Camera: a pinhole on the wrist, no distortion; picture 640 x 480 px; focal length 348.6 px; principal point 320.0 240.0 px. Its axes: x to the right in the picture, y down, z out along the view. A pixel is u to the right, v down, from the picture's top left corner.
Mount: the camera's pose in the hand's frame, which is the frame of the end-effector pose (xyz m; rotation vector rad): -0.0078 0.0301 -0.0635 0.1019 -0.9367 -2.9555
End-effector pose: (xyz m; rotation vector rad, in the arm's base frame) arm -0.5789 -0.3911 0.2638 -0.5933 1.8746 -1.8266
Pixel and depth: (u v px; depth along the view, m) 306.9 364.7 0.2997
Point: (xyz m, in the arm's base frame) -0.4198 -0.5734 0.1447
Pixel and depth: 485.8 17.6 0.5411
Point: -0.2256 -0.3225 -0.3396
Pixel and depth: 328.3 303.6 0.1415
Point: -0.5215 -0.4295 0.1731
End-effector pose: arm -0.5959 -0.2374 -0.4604 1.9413 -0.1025 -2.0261
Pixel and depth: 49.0 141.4 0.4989
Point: -0.7927 -0.8113 -0.6403
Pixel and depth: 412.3 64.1 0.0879
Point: -0.5555 -0.3320 -0.3929
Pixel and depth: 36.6 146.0 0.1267
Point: -0.5965 -0.3948 -0.5021
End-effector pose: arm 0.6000 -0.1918 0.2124 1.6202 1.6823 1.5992
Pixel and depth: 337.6 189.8 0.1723
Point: 0.7330 -0.2258 0.3021
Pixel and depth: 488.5 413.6 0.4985
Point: 1.1220 -0.2252 0.0129
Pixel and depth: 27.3 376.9 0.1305
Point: 0.6686 -0.0950 0.2860
